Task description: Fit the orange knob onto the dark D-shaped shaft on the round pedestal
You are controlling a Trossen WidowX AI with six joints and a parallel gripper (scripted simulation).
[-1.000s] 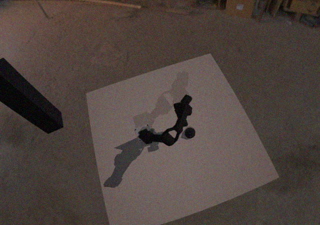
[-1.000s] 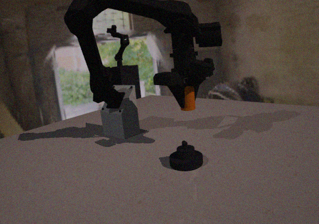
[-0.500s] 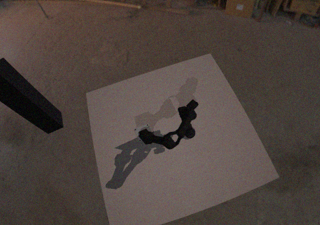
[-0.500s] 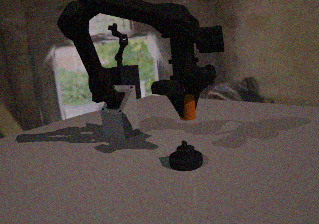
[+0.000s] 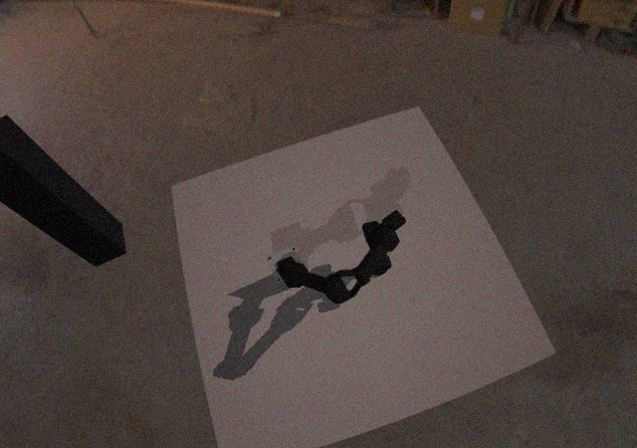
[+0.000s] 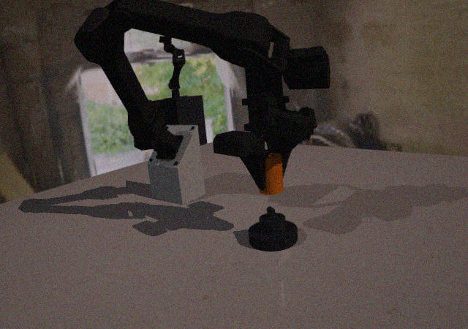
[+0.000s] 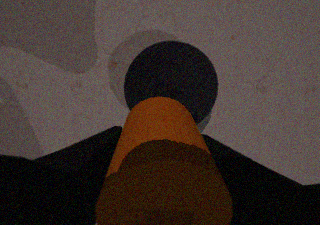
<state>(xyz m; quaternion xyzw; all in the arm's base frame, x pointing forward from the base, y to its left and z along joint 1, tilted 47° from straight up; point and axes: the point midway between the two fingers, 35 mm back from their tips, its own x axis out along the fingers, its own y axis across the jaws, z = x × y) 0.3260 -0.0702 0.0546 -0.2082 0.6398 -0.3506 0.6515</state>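
My gripper tip is 60 mm above the dark round pedestal, 10 mm to the left of it and 10 mm short of it. Round my gripper tip: orange knob 20 mm above.
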